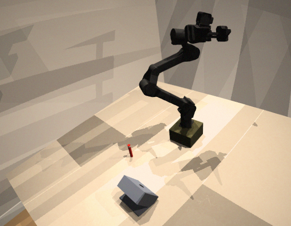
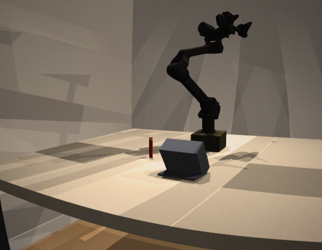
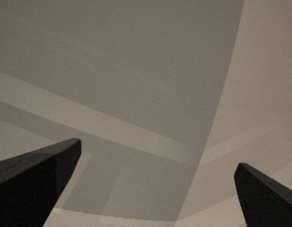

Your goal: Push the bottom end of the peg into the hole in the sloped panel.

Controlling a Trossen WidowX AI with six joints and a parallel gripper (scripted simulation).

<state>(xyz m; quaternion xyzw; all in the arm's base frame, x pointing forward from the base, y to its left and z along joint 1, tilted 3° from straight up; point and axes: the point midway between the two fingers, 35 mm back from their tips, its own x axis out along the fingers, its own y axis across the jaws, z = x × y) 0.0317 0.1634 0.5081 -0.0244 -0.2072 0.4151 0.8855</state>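
Now: the red peg 180 mm ahead of my gripper tip, 380 mm to the right of it and 540 mm below it. The rest, counted from my gripper tip: flat foot plate 400 mm ahead, 220 mm to the right, 590 mm below; sloped panel 380 mm ahead, 210 mm to the right, 540 mm below.
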